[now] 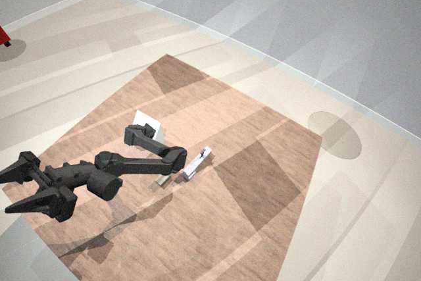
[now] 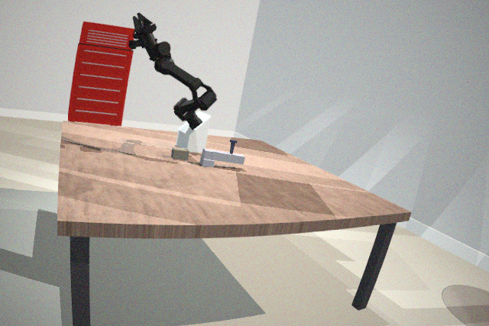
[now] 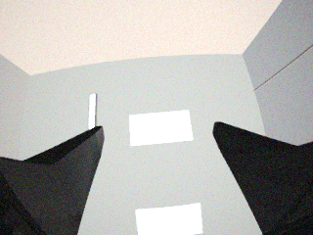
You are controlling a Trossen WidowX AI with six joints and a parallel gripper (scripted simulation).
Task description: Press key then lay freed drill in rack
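The blue key lies 14 cm ahead of my gripper tip, 49 cm to the left of it and 50 cm below it. Also, from my gripper tip: drill 14 cm ahead, 43 cm to the left, 54 cm below; then white holder block 14 cm ahead, 45 cm to the left, 55 cm below; then olive rack 6 cm ahead, 29 cm to the left, 56 cm below.
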